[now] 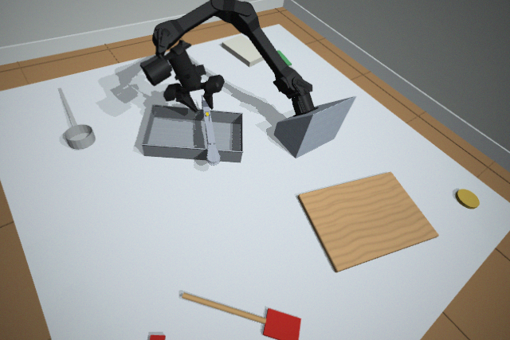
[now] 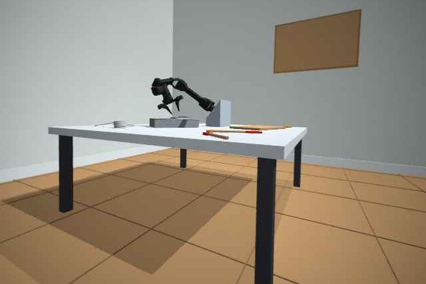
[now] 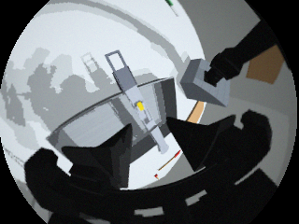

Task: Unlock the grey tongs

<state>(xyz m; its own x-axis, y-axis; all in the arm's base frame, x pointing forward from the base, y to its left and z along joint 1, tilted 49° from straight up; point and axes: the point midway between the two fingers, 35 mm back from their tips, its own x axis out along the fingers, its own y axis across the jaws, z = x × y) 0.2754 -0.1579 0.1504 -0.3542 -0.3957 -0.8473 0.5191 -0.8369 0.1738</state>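
The grey roasting tin lies 7 cm below my gripper tip, 4 cm ahead of it and 2 cm to the left of it. Also, from my gripper tip: beige block (44 cm behind, 29 cm to the right, 9 cm below); red-bladed spatula (54 cm to the left, 25 cm ahead, 9 cm below); wooden board (56 cm to the left, 20 cm behind, 9 cm below).
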